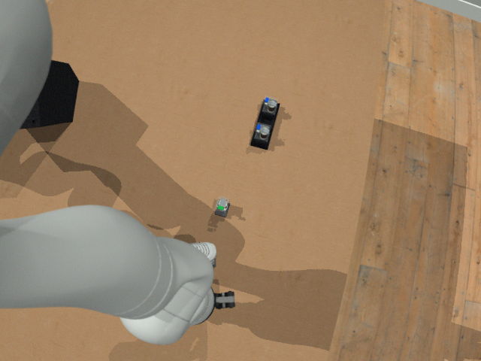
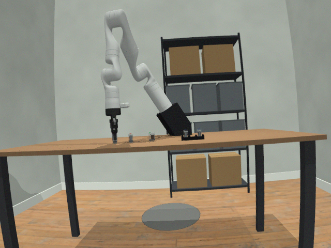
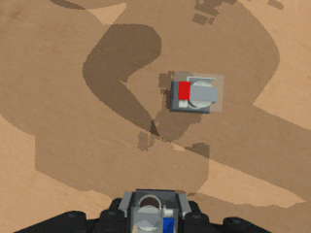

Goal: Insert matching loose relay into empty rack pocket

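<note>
The rack lies 37 cm to the left of my hand, 10 cm ahead of it and 2 cm below it.
</note>
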